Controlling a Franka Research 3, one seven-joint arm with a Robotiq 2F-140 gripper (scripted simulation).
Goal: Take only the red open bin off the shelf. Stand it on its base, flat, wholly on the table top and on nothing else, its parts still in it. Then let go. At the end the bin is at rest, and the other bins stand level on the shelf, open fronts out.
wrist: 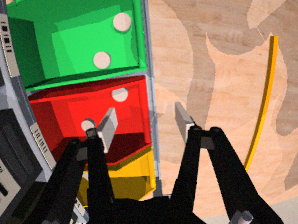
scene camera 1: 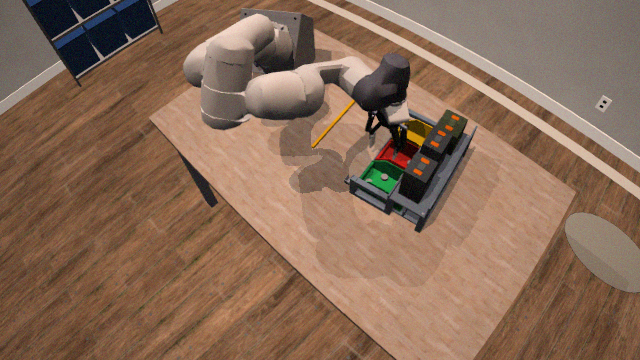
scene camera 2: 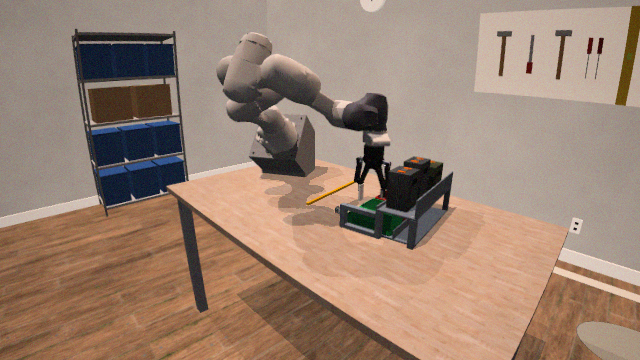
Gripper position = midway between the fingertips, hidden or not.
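Green bin (scene camera 1: 378, 168), (wrist: 51, 50). Red bin (wrist: 60, 121). Yellow bin (wrist: 136, 181). Yellow bar (wrist: 273, 39). My gripper (scene camera 2: 370, 202), (wrist: 145, 113), (scene camera 1: 383, 151).
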